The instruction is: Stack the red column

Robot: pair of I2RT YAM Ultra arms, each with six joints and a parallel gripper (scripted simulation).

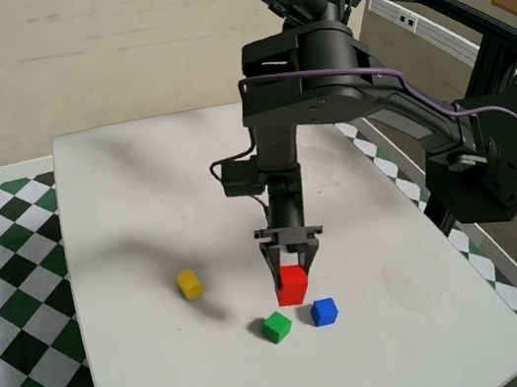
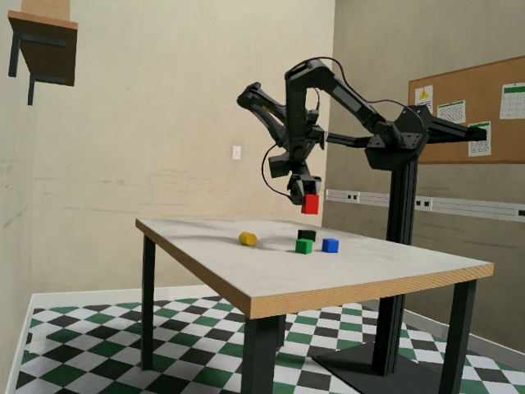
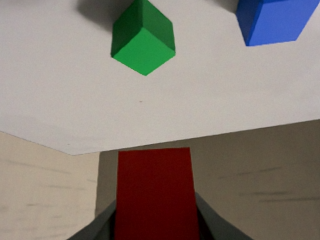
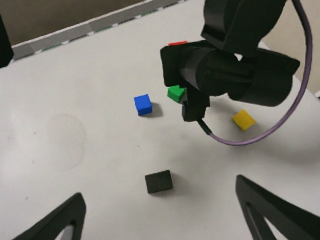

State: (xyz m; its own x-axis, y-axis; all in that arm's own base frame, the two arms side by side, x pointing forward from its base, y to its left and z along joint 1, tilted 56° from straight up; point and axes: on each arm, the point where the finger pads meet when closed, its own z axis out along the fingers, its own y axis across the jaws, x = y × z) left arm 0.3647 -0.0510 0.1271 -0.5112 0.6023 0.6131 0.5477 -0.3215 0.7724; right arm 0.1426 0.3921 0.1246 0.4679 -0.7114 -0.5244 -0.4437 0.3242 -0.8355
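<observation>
The green cube is 130 mm below my left hand and 10 mm ahead of it. From my left hand the other things lie so: red column (right at my left hand); blue cube (130 mm below, 100 mm behind, 10 mm to the right); yellow cylinder (150 mm to the right, 130 mm below, 130 mm ahead).
</observation>
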